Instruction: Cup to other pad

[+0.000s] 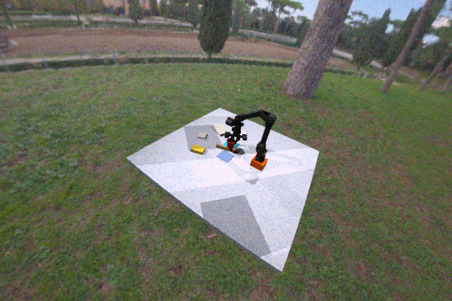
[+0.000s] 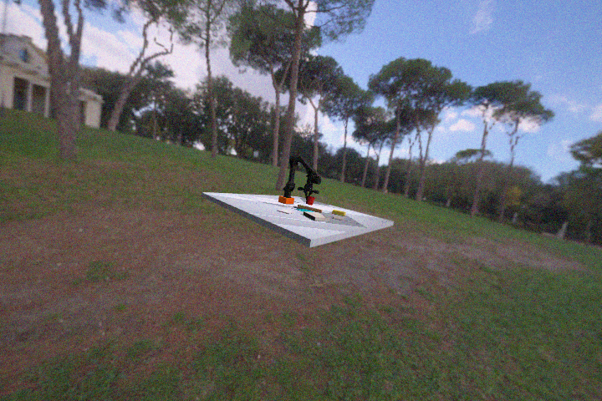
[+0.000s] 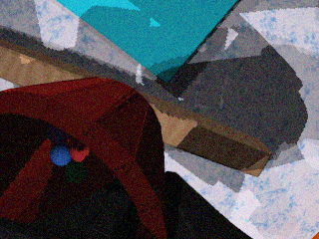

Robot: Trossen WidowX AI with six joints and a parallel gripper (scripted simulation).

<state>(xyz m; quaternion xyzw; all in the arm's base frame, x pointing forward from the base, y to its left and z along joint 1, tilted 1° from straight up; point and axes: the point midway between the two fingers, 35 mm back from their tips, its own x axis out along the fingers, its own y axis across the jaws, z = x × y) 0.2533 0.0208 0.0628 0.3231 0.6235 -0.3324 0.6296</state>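
Now: the blue marble 3 cm ahead of my gripper tip, 3 cm to the left of it and 3 cm below it. Round my gripper tip: wooden bar 4 cm ahead, 1 cm to the left, 8 cm below; then red cup 3 cm ahead, 2 cm to the left; then red marble 3 cm ahead, 2 cm to the left, 2 cm below.
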